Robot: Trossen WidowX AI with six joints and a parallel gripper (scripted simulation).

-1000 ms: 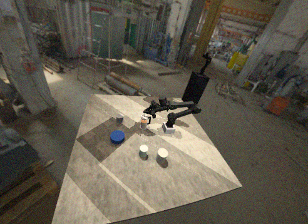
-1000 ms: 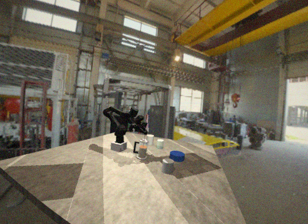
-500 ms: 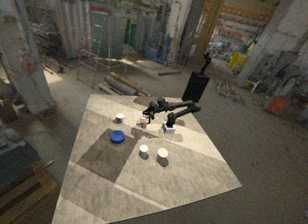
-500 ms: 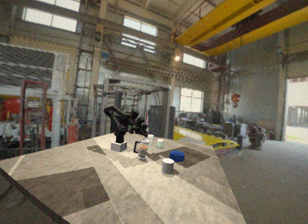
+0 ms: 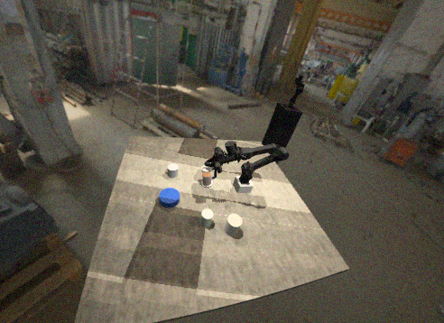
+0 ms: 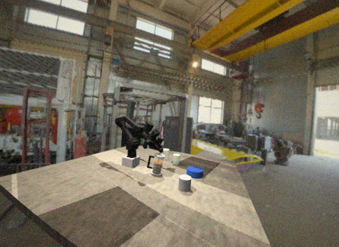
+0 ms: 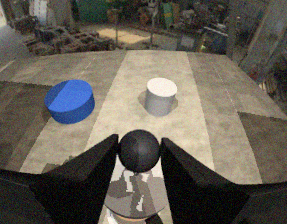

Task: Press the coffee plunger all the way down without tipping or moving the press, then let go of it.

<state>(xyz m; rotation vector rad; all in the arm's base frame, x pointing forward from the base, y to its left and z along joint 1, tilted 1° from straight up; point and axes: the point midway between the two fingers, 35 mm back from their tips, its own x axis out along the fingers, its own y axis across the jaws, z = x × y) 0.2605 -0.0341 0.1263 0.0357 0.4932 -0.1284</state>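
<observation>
Right now my gripper tip is 90 mm above the coffee press and 40 mm past it. From my gripper tip the other things lie so: flat blue cylinder (210 mm ahead, 160 mm below, 150 mm to the left); white cup (360 mm to the left, 140 mm behind, 130 mm below); pale green cup (310 mm to the left, 140 mm below).
</observation>
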